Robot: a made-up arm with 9 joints. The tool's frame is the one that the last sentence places.
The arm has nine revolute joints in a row. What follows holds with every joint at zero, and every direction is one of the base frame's. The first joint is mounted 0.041 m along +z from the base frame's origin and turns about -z. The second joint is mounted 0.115 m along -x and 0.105 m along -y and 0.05 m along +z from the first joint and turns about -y. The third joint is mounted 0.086 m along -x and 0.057 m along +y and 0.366 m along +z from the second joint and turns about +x. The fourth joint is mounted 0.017 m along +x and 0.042 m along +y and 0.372 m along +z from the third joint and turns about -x. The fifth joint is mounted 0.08 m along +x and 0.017 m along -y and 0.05 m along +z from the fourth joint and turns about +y. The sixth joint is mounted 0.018 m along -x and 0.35 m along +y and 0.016 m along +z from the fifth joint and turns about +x. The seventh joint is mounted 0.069 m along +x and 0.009 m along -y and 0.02 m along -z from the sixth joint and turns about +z. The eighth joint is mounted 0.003 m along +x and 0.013 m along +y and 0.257 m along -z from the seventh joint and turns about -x. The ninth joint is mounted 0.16 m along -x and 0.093 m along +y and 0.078 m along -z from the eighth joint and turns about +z. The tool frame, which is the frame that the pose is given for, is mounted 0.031 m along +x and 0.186 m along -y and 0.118 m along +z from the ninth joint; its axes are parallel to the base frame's.
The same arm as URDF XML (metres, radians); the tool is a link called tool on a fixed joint. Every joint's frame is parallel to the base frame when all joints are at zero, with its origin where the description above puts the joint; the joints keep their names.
<robot name="arm">
<joint name="joint 1" type="continuous"><parent link="base"/><child link="link1"/><origin xyz="0 0 0.041"/><axis xyz="0 0 -1"/></joint>
<joint name="joint 2" type="continuous"><parent link="link1"/><child link="link2"/><origin xyz="-0.115 -0.105 0.05"/><axis xyz="0 -1 0"/></joint>
<joint name="joint 3" type="continuous"><parent link="link2"/><child link="link3"/><origin xyz="-0.086 0.057 0.366"/><axis xyz="1 0 0"/></joint>
<joint name="joint 4" type="continuous"><parent link="link3"/><child link="link4"/><origin xyz="0.017 0.042 0.372"/><axis xyz="-1 0 0"/></joint>
<joint name="joint 5" type="continuous"><parent link="link4"/><child link="link5"/><origin xyz="0.08 -0.017 0.05"/><axis xyz="0 1 0"/></joint>
<joint name="joint 6" type="continuous"><parent link="link5"/><child link="link6"/><origin xyz="-0.018 0.35 0.016"/><axis xyz="1 0 0"/></joint>
<joint name="joint 7" type="continuous"><parent link="link6"/><child link="link7"/><origin xyz="0.069 -0.009 -0.02"/><axis xyz="0 0 1"/></joint>
<joint name="joint 8" type="continuous"><parent link="link7"/><child link="link8"/><origin xyz="0.003 0.013 -0.257"/><axis xyz="-1 0 0"/></joint>
<joint name="joint 9" type="continuous"><parent link="link8"/><child link="link9"/><origin xyz="-0.16 0.093 -0.078"/><axis xyz="0 0 1"/></joint>
<joint name="tool_fixed" type="fixed"><parent link="link9"/><child link="tool"/><origin xyz="0.031 -0.186 0.118"/></joint>
<link name="base"/>
<link name="link1"/>
<link name="link2"/>
<link name="link3"/>
<link name="link4"/>
<link name="link5"/>
<link name="link6"/>
<link name="link7"/>
<link name="link8"/>
<link name="link9"/>
<link name="tool"/>
</robot>

